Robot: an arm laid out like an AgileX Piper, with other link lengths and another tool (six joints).
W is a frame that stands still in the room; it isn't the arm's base.
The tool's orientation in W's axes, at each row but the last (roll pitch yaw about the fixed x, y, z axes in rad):
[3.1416 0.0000 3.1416]
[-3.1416 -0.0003 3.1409]
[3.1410 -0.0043 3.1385]
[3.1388 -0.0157 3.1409]
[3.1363 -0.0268 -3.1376]
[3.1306 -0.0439 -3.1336]
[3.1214 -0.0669 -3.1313]
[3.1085 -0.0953 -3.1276]
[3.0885 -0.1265 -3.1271]
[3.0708 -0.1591 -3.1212]
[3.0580 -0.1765 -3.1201]
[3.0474 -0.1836 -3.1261]
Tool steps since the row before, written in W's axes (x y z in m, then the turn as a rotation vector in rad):
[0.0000 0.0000 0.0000 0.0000 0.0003 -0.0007]
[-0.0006 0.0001 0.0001 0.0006 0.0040 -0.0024]
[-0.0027 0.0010 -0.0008 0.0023 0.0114 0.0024]
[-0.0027 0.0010 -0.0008 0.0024 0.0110 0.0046]
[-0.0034 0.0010 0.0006 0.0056 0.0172 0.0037]
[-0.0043 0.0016 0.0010 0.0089 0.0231 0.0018]
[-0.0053 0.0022 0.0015 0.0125 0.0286 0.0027]
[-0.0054 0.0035 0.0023 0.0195 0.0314 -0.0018]
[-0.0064 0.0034 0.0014 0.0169 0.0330 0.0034]
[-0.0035 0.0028 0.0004 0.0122 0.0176 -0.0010]
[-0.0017 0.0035 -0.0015 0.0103 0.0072 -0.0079]
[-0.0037 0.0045 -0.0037 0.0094 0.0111 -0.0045]
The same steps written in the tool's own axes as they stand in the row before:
[0.0000 0.0000 0.0000 0.0000 0.0003 0.0007]
[0.0006 0.0001 -0.0001 -0.0006 0.0040 0.0024]
[0.0027 0.0010 0.0008 -0.0023 0.0114 -0.0024]
[0.0027 0.0010 0.0008 -0.0023 0.0110 -0.0046]
[0.0034 0.0010 -0.0005 -0.0056 0.0172 -0.0038]
[0.0043 0.0016 -0.0008 -0.0090 0.0231 -0.0019]
[0.0054 0.0023 -0.0011 -0.0126 0.0285 -0.0030]
[0.0055 0.0036 -0.0017 -0.0200 0.0311 0.0009]
[0.0065 0.0035 -0.0004 -0.0168 0.0330 -0.0038]
[0.0035 0.0029 0.0004 -0.0126 0.0174 0.0002]
[0.0013 0.0034 0.0021 -0.0117 0.0065 0.0065]
[0.0029 0.0041 0.0047 -0.0102 0.0107 0.0037]

